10 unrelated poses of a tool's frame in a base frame.
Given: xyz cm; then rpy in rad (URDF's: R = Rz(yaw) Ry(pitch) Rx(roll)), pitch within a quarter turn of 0, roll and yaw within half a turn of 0.
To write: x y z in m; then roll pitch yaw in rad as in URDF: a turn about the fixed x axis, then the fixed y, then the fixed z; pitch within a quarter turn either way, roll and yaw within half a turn. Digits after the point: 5 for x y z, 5 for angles.
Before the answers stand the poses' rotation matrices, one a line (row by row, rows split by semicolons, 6 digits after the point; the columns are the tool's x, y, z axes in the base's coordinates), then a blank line. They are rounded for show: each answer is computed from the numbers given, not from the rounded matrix.
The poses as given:
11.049, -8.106, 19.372, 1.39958, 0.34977, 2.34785
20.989, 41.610, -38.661, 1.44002, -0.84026, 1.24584
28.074, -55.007, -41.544, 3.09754, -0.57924, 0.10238
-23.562, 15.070, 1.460, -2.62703, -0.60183, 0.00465
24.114, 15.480, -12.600, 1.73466, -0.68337, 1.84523
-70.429, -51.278, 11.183, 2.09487, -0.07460, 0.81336
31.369, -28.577, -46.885, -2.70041, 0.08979, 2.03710
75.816, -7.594, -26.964, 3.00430, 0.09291, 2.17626
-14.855, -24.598, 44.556, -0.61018, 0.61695, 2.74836
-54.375, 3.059, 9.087, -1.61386, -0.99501, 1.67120
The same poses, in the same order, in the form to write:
-0.658726 -0.358248 0.661618; 0.669813 0.121286 0.732558; -0.342682 0.925715 0.160065
0.213037 -0.359344 0.908563; 0.632347 -0.658176 -0.408585; 0.744817 0.661571 0.087014
0.832497 0.078122 0.548494; 0.085530 -0.996262 0.012082; 0.547388 0.036855 -0.836067
0.824292 0.282679 0.490546; 0.003833 -0.869203 0.494441; 0.566152 -0.405683 -0.717561
-0.210148 0.325848 0.921771; 0.746431 -0.555431 0.366520; 0.631410 0.765062 -0.126500
0.685150 0.319264 0.654706; 0.724579 -0.390699 -0.567750; 0.074531 0.863380 -0.499019
-0.447777 0.824921 -0.344966; 0.889638 0.372337 -0.264405; -0.089669 -0.425289 -0.900605
-0.566689 0.807274 0.164839; 0.818692 0.574228 0.002327; -0.092776 0.136271 -0.986318
-0.753393 -0.007815 -0.657524; 0.312537 -0.884023 -0.347598; -0.578550 -0.467378 0.668459
-0.054577 -0.041162 -0.997661; 0.541752 0.838082 -0.064215; 0.838764 -0.543990 -0.023441

0.11049, -0.08106, 0.19372, 1.39958, 0.34977, 2.34785
0.20989, 0.41610, -0.38661, 1.44002, -0.84026, 1.24584
0.28074, -0.55007, -0.41544, 3.09754, -0.57924, 0.10238
-0.23562, 0.15070, 0.01460, -2.62703, -0.60183, 0.00465
0.24114, 0.15480, -0.12600, 1.73466, -0.68337, 1.84523
-0.70429, -0.51278, 0.11183, 2.09487, -0.07460, 0.81336
0.31369, -0.28577, -0.46885, -2.70041, 0.08979, 2.03710
0.75816, -0.07594, -0.26964, 3.00430, 0.09291, 2.17626
-0.14855, -0.24598, 0.44556, -0.61018, 0.61695, 2.74836
-0.54375, 0.03059, 0.09087, -1.61386, -0.99501, 1.67120

